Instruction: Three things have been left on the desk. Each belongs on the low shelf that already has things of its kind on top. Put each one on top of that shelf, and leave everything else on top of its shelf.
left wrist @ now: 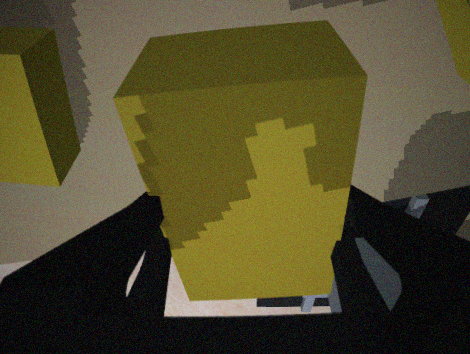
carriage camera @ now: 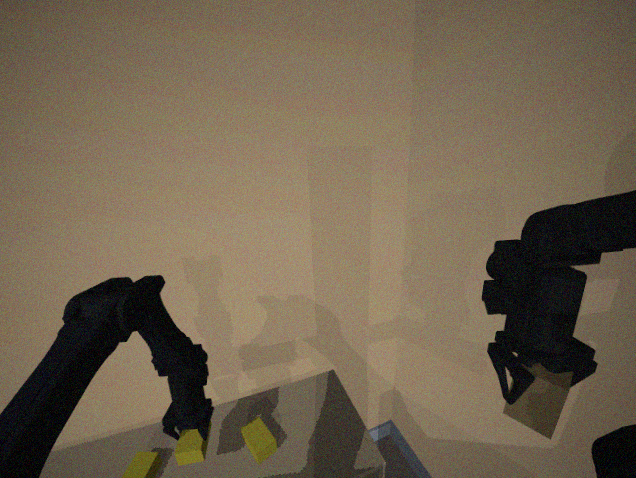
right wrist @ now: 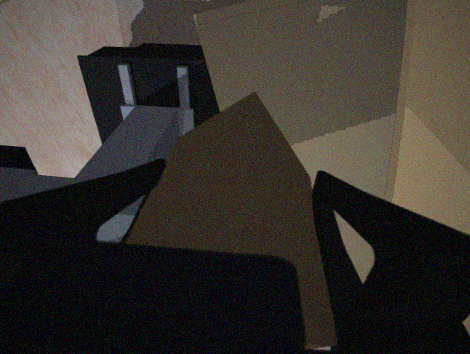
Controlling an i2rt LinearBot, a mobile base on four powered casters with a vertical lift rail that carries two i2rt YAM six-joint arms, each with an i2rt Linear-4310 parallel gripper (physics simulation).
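Frame: origin at the left arm's base, x ahead, y left, z up, level; millimetres.
Seen in the pictures: left gripper, fingertip midpoint: (left wrist: 249,188) (carriage camera: 193,439); right gripper, fingertip midpoint: (carriage camera: 529,398) (right wrist: 240,176).
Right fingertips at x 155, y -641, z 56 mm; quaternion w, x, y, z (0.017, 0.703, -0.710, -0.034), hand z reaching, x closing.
Note:
Offsets run from my right fingertips to a thing's top centre. Level surfaces: height alone.
My left gripper (carriage camera: 190,435) (left wrist: 249,188) is shut on a yellow block @[241 mm ahead, 637 mm left, 303 mm down] (carriage camera: 190,450) (left wrist: 240,165). The block appears over the grey-beige top of a low shelf @[448 mm down] (carriage camera: 303,398) (left wrist: 105,215); any gap beneath it is hard to judge. One yellow block @[216 mm ahead, 798 mm left, 403 mm down] (carriage camera: 141,464) lies to its left and another yellow block @[292 mm ahead, 488 mm left, 403 mm down] (carriage camera: 259,440) to its right, both on that top. Parts of yellow blocks also show at the left wrist view's upper corners. My right gripper (carriage camera: 539,390) (right wrist: 240,176) is shut on a brown block @[7 mm back, 1 mm right, 65 mm up] (carriage camera: 539,408) (right wrist: 225,195), held tilted at the right, away from the yellow blocks.
A blue-edged object (carriage camera: 403,447) shows partly right of the shelf. The robot's dark base (right wrist: 150,75) is at the right wrist view's upper left, beside pinkish floor @[1058 mm down] (right wrist: 50,75). A beige-grey surface @[448 mm down] (right wrist: 300,65) lies beyond the brown block. A black rounded part (carriage camera: 616,452) is at lower right.

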